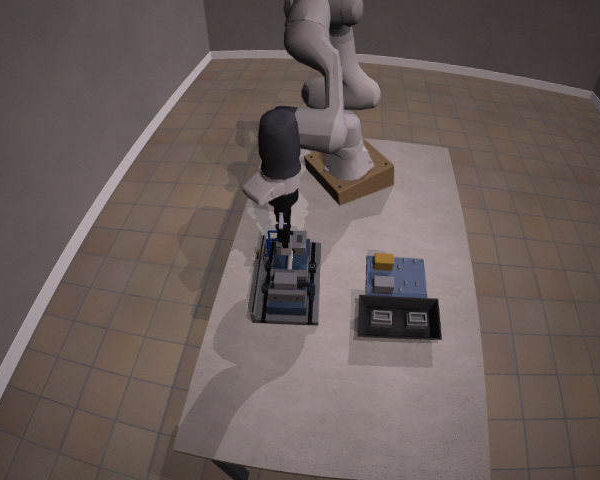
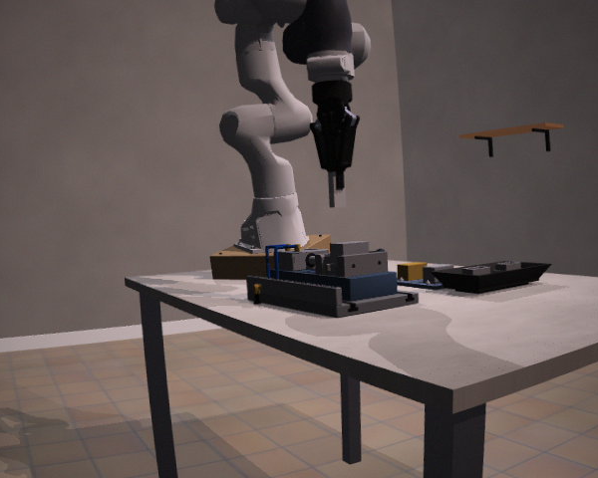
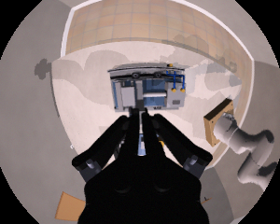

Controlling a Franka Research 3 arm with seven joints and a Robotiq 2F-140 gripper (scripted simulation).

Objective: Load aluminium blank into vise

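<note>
The dark rail is 40 mm behind my hand, 90 mm to the right of it and 180 mm below it. Round my hand: brass blank: 90 mm behind, 290 mm to the left, 190 mm below.
</note>
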